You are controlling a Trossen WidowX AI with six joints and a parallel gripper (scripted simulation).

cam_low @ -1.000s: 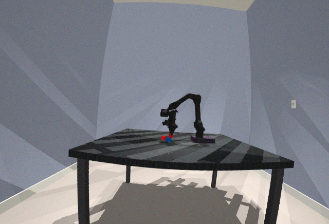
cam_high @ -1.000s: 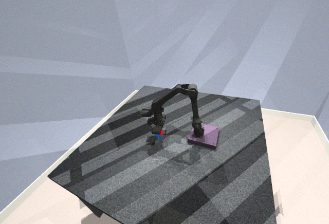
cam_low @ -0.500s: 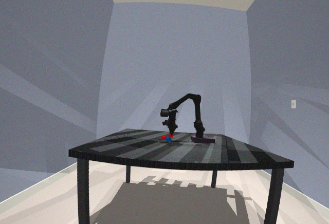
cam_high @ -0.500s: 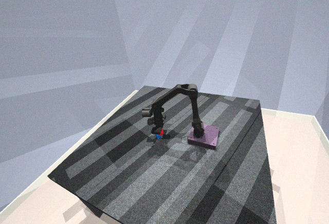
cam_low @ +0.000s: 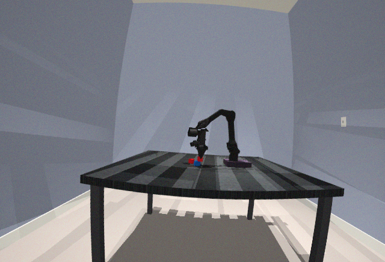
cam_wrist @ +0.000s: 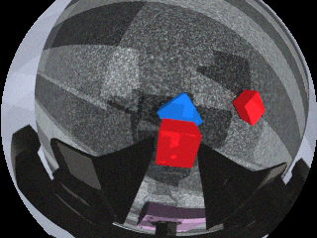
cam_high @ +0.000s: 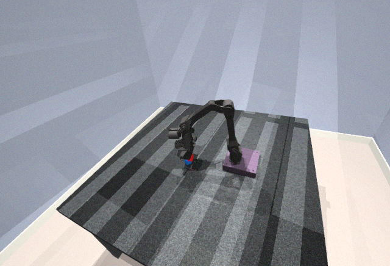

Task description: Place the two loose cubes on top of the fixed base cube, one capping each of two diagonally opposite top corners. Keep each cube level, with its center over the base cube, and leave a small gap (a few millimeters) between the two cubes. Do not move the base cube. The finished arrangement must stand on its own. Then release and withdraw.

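Right now my gripper tip is 2 cm short of the blue cube and 4 cm above it.
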